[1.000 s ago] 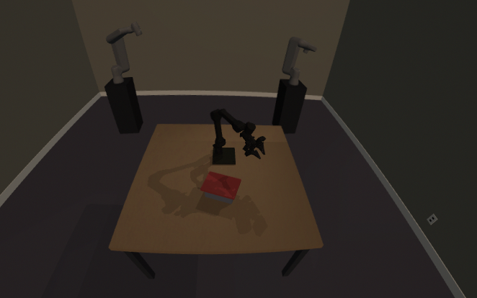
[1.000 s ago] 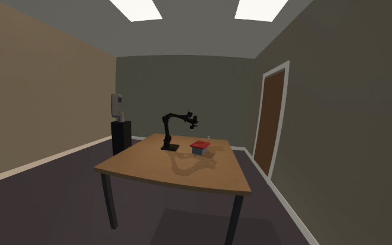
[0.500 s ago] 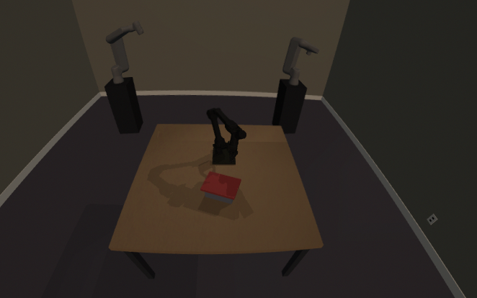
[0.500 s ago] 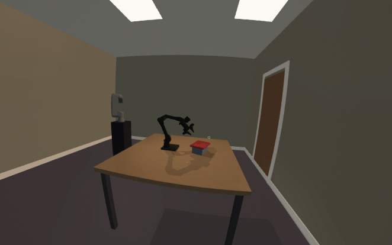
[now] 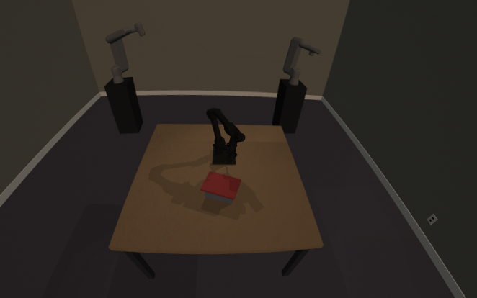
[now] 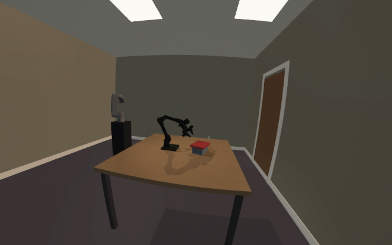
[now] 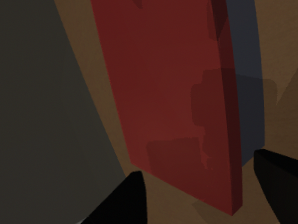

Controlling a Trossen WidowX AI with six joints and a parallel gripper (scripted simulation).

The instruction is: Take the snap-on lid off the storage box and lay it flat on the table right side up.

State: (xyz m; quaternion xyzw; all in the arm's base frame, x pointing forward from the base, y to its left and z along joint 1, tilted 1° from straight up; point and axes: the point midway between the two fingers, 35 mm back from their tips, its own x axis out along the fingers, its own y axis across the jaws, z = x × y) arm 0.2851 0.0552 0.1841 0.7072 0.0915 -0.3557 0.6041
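The snap-on lid lies 110 mm ahead of my gripper tip, 80 mm below it and 50 mm to the right of it. Round my gripper tip: grey storage box 130 mm below, 110 mm ahead, 50 mm to the right.
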